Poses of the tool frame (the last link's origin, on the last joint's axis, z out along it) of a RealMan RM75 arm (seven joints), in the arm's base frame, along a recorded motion.
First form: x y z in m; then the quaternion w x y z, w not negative.
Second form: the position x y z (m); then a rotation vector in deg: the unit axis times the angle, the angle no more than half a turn. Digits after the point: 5 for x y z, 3 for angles.
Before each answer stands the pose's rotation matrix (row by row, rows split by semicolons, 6 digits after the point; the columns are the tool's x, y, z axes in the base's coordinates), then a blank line. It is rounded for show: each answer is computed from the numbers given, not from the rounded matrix.
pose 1, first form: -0.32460, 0.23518, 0.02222, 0.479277, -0.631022, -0.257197, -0.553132
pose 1, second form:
0.255790 0.854800 0.451539; -0.205613 -0.408287 0.889396; 0.944614 -0.320341 0.071322

-0.32460, 0.23518, 0.02222, -88.236, -35.964, -77.344
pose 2, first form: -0.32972, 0.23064, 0.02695, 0.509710, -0.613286, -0.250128, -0.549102
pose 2, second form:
0.271847 0.866565 0.418527; -0.252965 -0.355264 0.899887; 0.928498 -0.350504 0.122633

-0.32972, 0.23064, 0.02695, -84.621, -34.513, -75.765
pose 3, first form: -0.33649, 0.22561, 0.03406, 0.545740, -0.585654, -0.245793, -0.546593
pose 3, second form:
0.281644 0.884494 0.371950; -0.308696 -0.283508 0.907926; 0.908506 -0.370532 0.193191

-0.33649, 0.22561, 0.03406, -79.570, -33.395, -74.263
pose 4, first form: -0.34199, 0.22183, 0.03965, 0.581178, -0.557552, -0.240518, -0.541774
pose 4, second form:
0.297264 0.897937 0.324567; -0.361532 -0.208767 0.908687; 0.883702 -0.387461 0.262574

-0.34199, 0.22183, 0.03965, -74.635, -32.196, -72.523
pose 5, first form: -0.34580, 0.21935, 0.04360, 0.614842, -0.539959, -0.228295, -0.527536
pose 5, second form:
0.339174 0.895243 0.288965; -0.402163 -0.139701 0.904847; 0.850427 -0.423112 0.312651

-0.34580, 0.21935, 0.04360, -71.286, -30.140, -69.646
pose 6, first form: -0.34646, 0.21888, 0.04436, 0.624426, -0.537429, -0.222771, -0.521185
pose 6, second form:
0.357478 0.890331 0.281992; -0.411436 -0.120929 0.903380; 0.838409 -0.438960 0.323085

-0.34646, 0.21888, 0.04436, -70.677, -29.296, -68.541
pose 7, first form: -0.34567, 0.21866, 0.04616, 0.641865, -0.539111, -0.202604, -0.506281
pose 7, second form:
0.405262 0.868380 0.285794; -0.431476 -0.093922 0.897222; 0.805972 -0.486924 0.336622

-0.34567, 0.21866, 0.04616, -70.402, -26.458, -66.115
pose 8, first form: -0.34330, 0.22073, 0.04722, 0.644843, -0.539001, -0.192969, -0.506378
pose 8, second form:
0.412689 0.861089 0.297007; -0.445048 -0.093881 0.890572; 0.794746 -0.499711 0.344482

-0.34330, 0.22073, 0.04722, -70.304, -25.170, -66.049
